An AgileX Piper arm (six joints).
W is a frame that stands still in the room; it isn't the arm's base.
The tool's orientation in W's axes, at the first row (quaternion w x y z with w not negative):
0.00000 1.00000 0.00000 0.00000
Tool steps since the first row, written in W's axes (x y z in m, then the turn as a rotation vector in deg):
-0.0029 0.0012 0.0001 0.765 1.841 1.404
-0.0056 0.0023 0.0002 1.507 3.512 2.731
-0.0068 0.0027 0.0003 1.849 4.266 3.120
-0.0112 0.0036 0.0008 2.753 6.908 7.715
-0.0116 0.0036 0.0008 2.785 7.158 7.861
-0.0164 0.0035 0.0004 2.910 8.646 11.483
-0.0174 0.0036 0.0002 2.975 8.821 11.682
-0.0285 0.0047 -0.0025 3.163 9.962 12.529
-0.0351 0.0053 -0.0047 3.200 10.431 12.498
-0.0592 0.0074 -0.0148 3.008 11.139 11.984
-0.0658 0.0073 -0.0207 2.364 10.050 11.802
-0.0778 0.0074 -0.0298 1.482 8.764 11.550
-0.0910 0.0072 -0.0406 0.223 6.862 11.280
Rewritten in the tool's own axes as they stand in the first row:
-0.0029 -0.0012 -0.0001 0.765 -1.841 -1.404
-0.0056 -0.0023 -0.0002 1.507 -3.512 -2.731
-0.0068 -0.0027 -0.0003 1.849 -4.266 -3.120
-0.0112 -0.0036 -0.0008 2.753 -6.908 -7.715
-0.0116 -0.0036 -0.0008 2.785 -7.158 -7.861
-0.0164 -0.0035 -0.0004 2.910 -8.646 -11.483
-0.0174 -0.0036 -0.0002 2.975 -8.821 -11.682
-0.0285 -0.0047 0.0025 3.163 -9.962 -12.529
-0.0351 -0.0053 0.0047 3.200 -10.431 -12.498
-0.0592 -0.0074 0.0148 3.008 -11.139 -11.984
-0.0658 -0.0073 0.0207 2.364 -10.050 -11.802
-0.0778 -0.0074 0.0298 1.482 -8.764 -11.550
-0.0910 -0.0072 0.0406 0.223 -6.862 -11.280

